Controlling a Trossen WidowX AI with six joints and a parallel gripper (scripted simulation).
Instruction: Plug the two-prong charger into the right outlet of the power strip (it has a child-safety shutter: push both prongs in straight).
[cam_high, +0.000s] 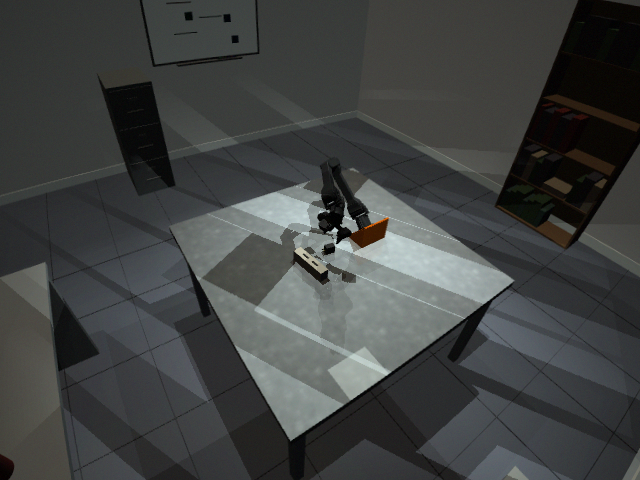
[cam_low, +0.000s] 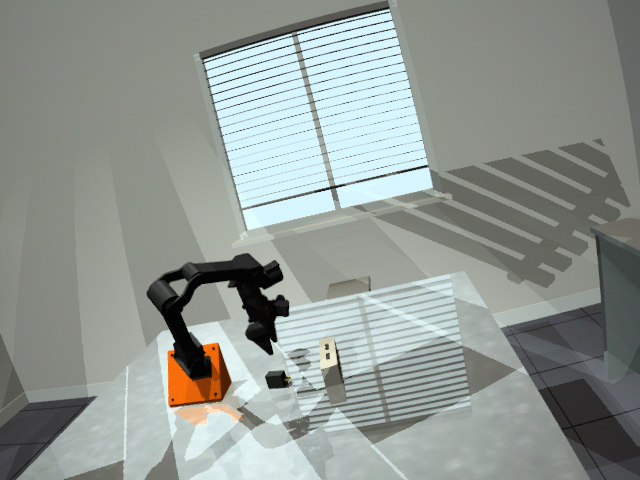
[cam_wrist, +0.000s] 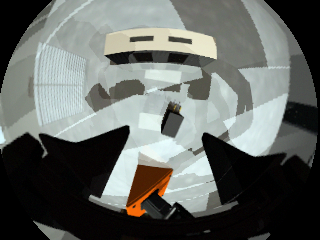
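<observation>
Now: gripper tip 90 mm above the dark two-prong charger and 20 mm to the left of it.
</observation>
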